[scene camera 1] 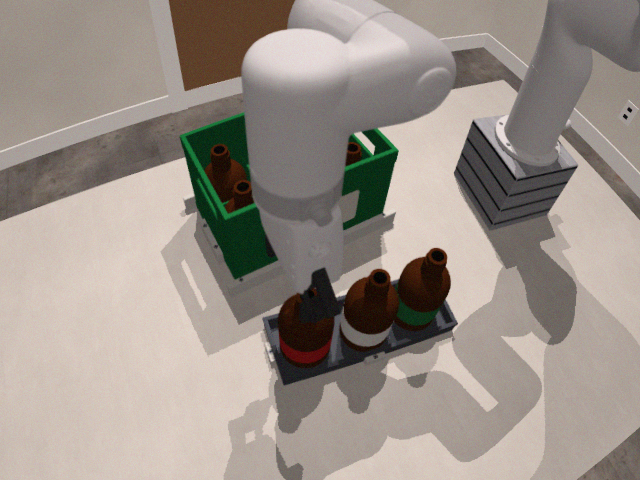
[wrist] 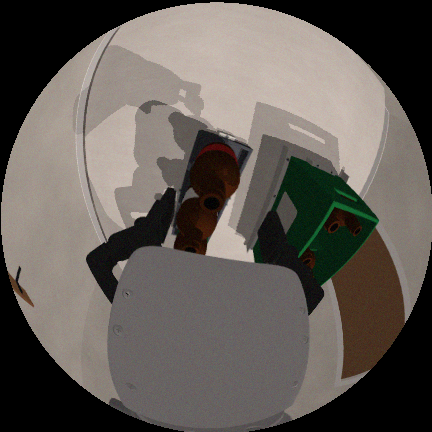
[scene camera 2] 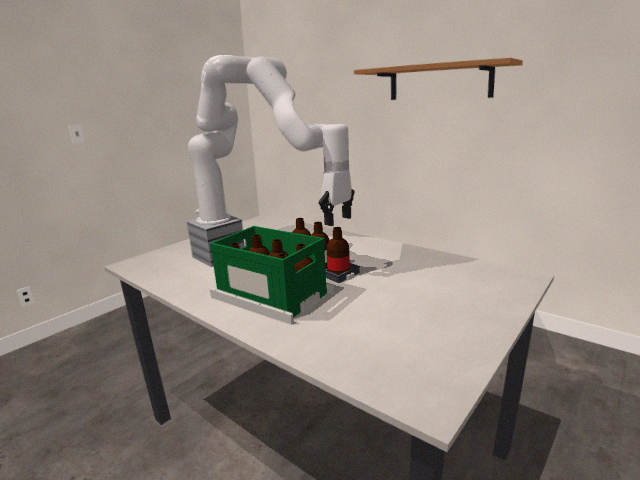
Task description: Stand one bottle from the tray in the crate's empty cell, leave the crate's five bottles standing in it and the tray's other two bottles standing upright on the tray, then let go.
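Frame: origin at the arm's base, x right, y ahead, z up, level; metres.
Where they show: gripper, between the fingertips: [scene camera 1: 296, 283] [wrist: 220, 211] [scene camera 2: 338, 221]; arm's base, origin of its link: [scene camera 1: 526, 141] [scene camera 2: 214, 220].
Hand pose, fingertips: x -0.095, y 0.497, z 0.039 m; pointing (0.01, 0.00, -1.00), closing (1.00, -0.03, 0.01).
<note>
Each offset is from my fingertips to the top centre of the thing. Level surfaces: height alone.
My gripper [scene camera 1: 316, 304] [scene camera 2: 338, 219] [wrist: 220, 211] is open and empty, pointing down a little above the neck of the red-label brown bottle {dx -0.008, dy -0.011, dz -0.025 m} [scene camera 1: 306, 335] [scene camera 2: 338, 248] [wrist: 215, 172]. That bottle, the white-label bottle {dx -0.025, dy -0.100, dz -0.025 m} [scene camera 1: 369, 315] [wrist: 196, 220] and the green-label bottle {dx -0.032, dy -0.185, dz -0.025 m} [scene camera 1: 423, 289] stand upright in a row on the dark tray {dx -0.021, dy -0.099, dz -0.159 m} [scene camera 1: 299, 374] [scene camera 2: 338, 277]. The green crate {dx +0.225, dy -0.093, dz -0.010 m} [scene camera 1: 372, 180] [scene camera 2: 305, 284] [wrist: 300, 182] stands beside the tray. Several brown bottles stand in it, among them one bottle {dx +0.265, dy +0.000, dz -0.022 m} [scene camera 1: 222, 173] at a corner. The arm hides the crate's middle in scene camera 1, and the empty cell cannot be made out.
The arm's wrist hangs in front of the crate in scene camera 1. A low pale rail {dx +0.324, dy -0.088, dz -0.155 m} [scene camera 2: 253, 307] runs along the crate's foot. The robot's striped base block [scene camera 1: 511, 180] [scene camera 2: 199, 242] stands on the table {dz -0.185 m} [scene camera 1: 103, 310] [scene camera 2: 413, 320]. A wooden shelf [scene camera 2: 439, 67] is on the wall.
</note>
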